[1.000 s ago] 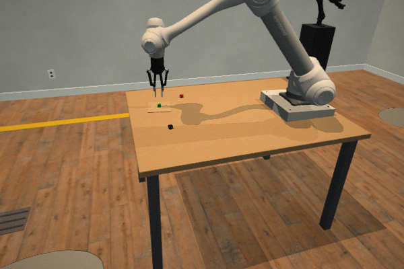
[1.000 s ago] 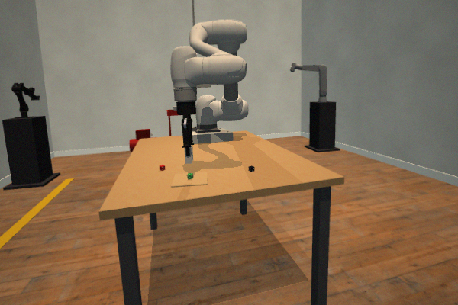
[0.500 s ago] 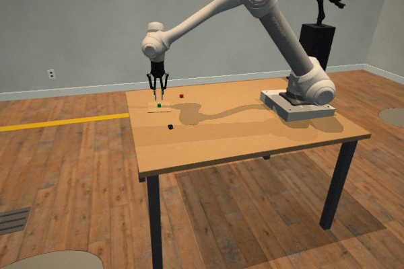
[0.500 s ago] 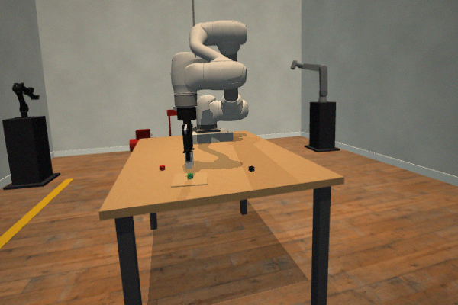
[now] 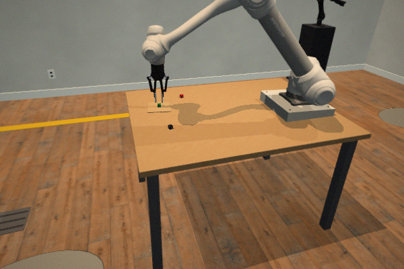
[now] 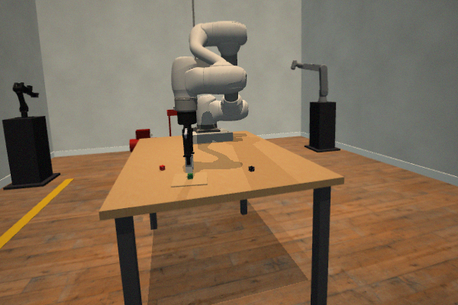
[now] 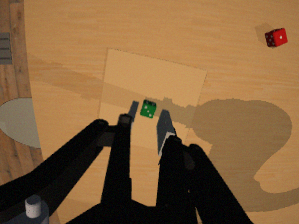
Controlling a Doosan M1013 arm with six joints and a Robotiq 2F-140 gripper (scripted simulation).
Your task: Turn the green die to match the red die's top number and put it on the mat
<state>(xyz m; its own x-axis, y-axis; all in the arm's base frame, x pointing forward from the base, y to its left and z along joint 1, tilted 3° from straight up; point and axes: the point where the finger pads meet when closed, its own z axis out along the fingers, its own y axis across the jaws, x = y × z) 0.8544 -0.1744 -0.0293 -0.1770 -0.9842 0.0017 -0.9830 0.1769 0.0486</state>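
My hand is 5 cm above the green die. Also, from my hand: black die 27 cm to the left, 6 cm below, 3 cm behind; then tan mat 7 cm below; then red die 16 cm behind, 12 cm to the right, 6 cm below.
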